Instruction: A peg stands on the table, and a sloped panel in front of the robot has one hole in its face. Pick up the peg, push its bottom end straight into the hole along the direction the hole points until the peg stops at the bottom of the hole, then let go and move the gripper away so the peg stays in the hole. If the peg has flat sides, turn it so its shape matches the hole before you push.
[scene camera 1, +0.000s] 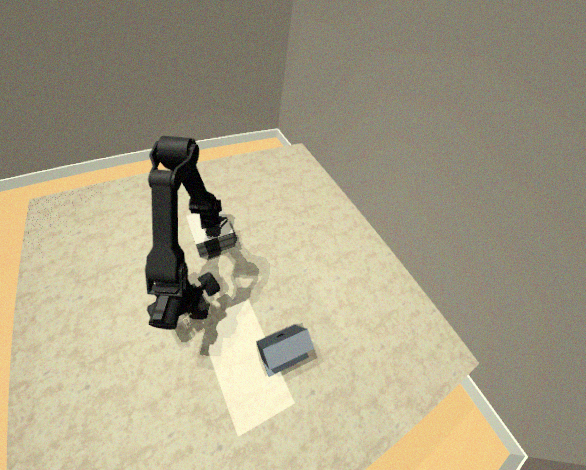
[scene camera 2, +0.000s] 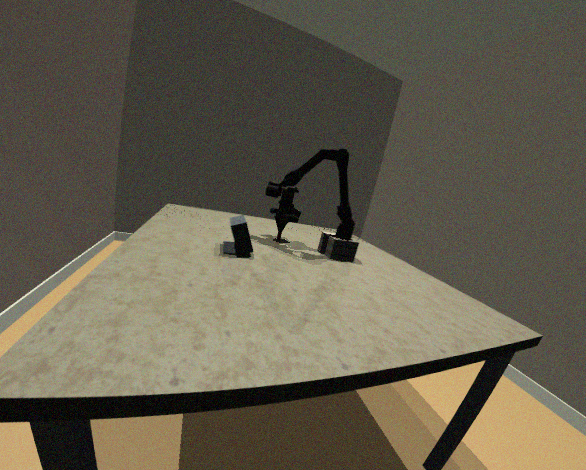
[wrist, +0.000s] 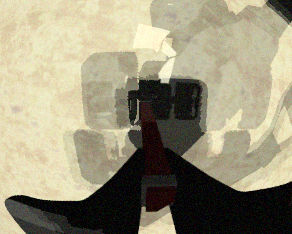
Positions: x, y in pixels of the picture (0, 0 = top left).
The gripper (scene camera 1: 191, 308) is 78 cm from the lens. A sloped grey-blue panel (scene camera 1: 296, 341): 67 cm from the lens.
